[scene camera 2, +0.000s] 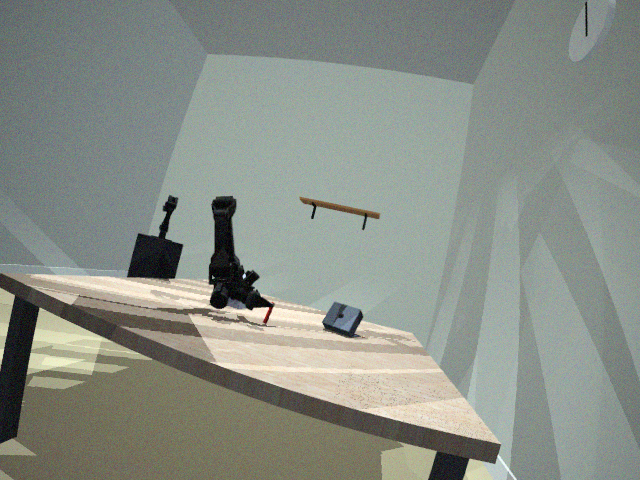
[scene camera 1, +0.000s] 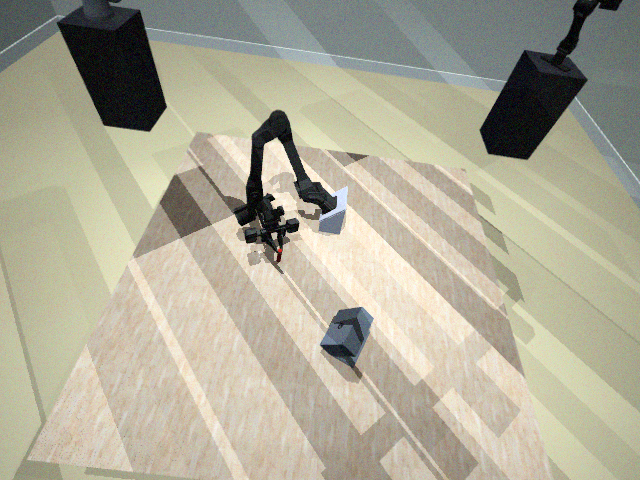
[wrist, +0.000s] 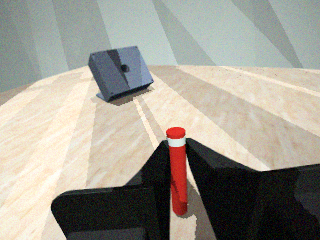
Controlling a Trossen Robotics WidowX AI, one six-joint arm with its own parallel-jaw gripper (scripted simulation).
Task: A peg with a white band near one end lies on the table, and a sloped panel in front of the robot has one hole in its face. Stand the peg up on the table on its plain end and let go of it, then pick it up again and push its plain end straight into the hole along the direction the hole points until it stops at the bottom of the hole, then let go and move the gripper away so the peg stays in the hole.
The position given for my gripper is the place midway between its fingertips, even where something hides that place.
My gripper [scene camera 1: 279,251] carries a red peg [wrist: 176,136].
